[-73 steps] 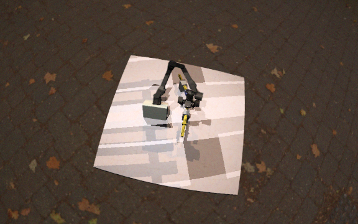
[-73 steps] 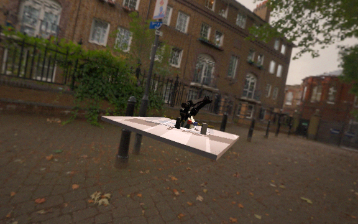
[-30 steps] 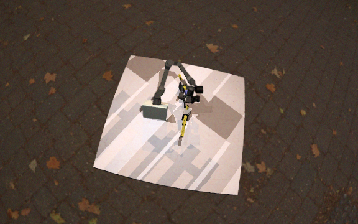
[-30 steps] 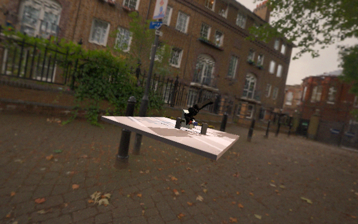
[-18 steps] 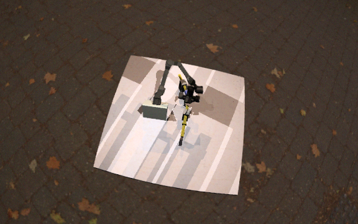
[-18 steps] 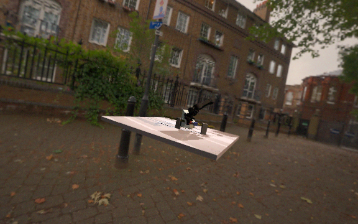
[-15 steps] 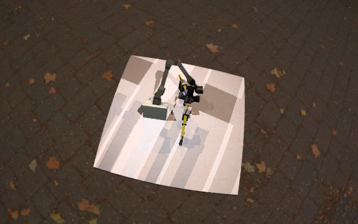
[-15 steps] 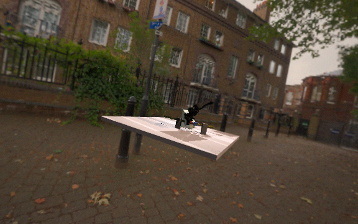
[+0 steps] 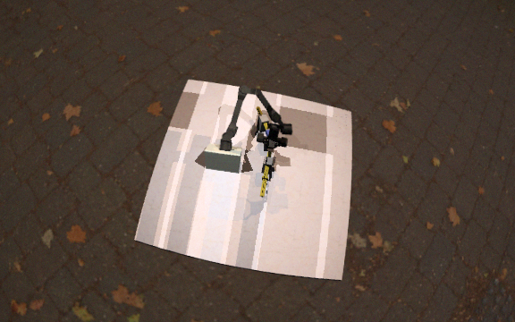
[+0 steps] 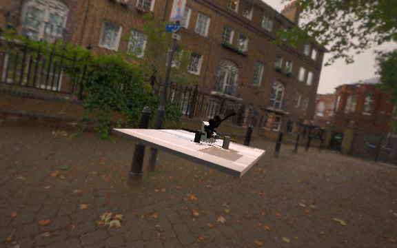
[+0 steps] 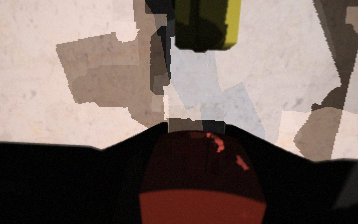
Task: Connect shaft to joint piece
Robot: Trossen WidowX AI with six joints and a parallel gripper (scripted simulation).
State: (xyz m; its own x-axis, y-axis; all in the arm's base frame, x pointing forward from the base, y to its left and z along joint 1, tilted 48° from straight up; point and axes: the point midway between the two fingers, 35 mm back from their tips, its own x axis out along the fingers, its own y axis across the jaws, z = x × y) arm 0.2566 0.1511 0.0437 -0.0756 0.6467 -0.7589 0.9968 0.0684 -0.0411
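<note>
Right now my gripper tip is 4 cm below the red square joint piece and 2 cm to the right of it.
</note>
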